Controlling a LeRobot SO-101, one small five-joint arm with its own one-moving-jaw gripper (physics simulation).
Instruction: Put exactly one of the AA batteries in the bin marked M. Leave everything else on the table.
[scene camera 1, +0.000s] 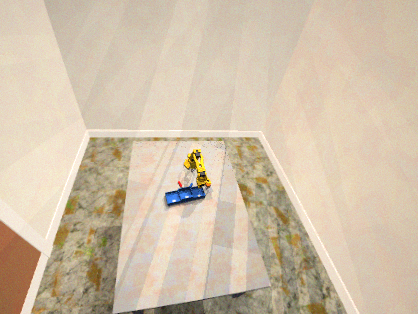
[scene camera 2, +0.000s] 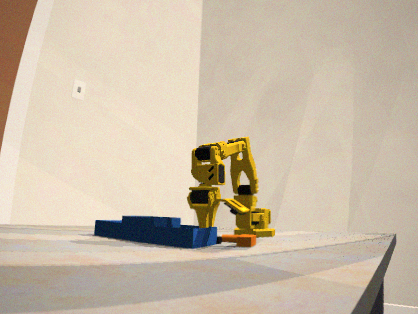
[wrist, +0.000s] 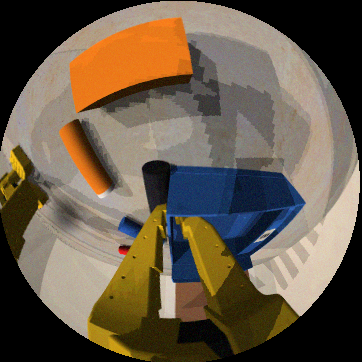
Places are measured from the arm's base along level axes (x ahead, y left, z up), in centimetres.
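Pixels of known places: end effector, tool point: (scene camera 1: 198, 187) (scene camera 2: 207, 236) (wrist: 167, 209); arm's base, origin of the base link: (scene camera 1: 191, 166) (wrist: 33, 178).
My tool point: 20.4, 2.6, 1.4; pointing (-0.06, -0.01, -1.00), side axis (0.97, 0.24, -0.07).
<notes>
For each thing: its top centre in the pictures, then the offset to it from my tool point, as dx, dy, dz. Level surfaces: height alone.
- blue bin tray, middle of its top: (wrist: 205, 279) (scene camera 2: 152, 216) (scene camera 1: 185, 192) +6.1, -9.6, +3.3
- black cylinder, middle of its top: (wrist: 157, 210) (scene camera 2: 208, 235) -0.6, -0.1, +0.1
- orange cylinder, middle of its top: (wrist: 79, 167) (scene camera 2: 232, 235) -5.3, +2.0, +0.1
- blue cylinder, middle of its top: (wrist: 142, 240) (scene camera 1: 190, 185) -1.7, -5.3, +0.1
- red cylinder, middle of its top: (wrist: 133, 255) (scene camera 1: 180, 183) -3.5, -12.2, +0.1
- orange block, middle of its top: (wrist: 113, 59) (scene camera 2: 246, 235) (scene camera 1: 207, 182) -3.0, +7.0, +0.4
- table, its level: dz -1.4
A blue bin tray (scene camera 1: 180, 201) (scene camera 2: 150, 236) (wrist: 225, 192) with several compartments stands on the table; a small white label in it is too small to read. My gripper (scene camera 1: 201, 188) (scene camera 2: 207, 226) (wrist: 173, 216) is shut, with no battery between the jaws; its tips are at the tray's end wall. A black cylinder (scene camera 2: 219, 240) (wrist: 155, 182) lies right beside that wall, partly behind a jaw. An orange cylinder (scene camera 2: 229, 237) (wrist: 86, 157) with a pale end, a blue cylinder (scene camera 1: 190, 185) (wrist: 129, 226) and a red cylinder (scene camera 1: 180, 184) (wrist: 123, 249) lie apart on the table. Which are AA is unclear.
An orange block (scene camera 1: 208, 184) (scene camera 2: 246, 240) (wrist: 132, 62) lies past the orange cylinder, near the tray's end. The arm's yellow base (scene camera 2: 255, 231) stands behind the tray on the table (scene camera 1: 190, 260).
</notes>
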